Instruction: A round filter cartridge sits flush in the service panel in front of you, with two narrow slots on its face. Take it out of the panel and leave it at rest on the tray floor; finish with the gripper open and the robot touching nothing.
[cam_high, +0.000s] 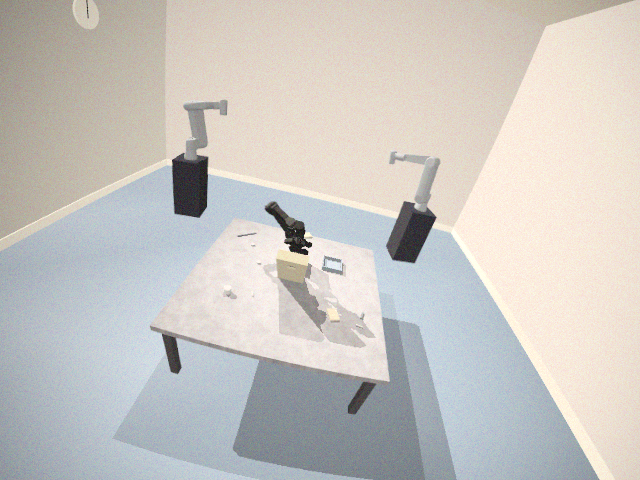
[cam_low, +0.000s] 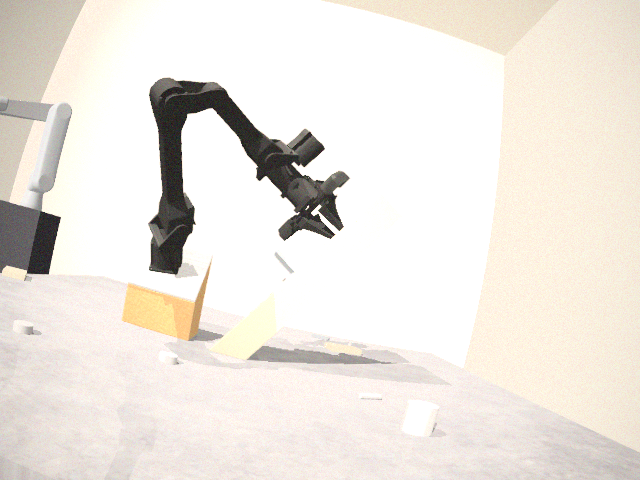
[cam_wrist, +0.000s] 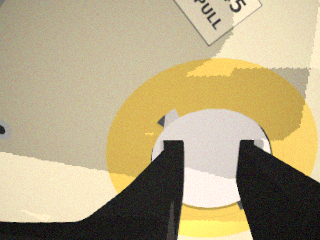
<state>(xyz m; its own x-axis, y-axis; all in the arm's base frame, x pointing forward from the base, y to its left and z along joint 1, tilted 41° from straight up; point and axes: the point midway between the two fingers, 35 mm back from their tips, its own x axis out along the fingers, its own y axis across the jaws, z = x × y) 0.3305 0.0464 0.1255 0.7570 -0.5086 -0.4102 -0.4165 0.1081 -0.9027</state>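
The round filter cartridge lies 10 mm ahead of my gripper tip and 10 mm below it. The rest, counted from my gripper tip: grey tray (370 mm behind, 340 mm to the left, 270 mm below).
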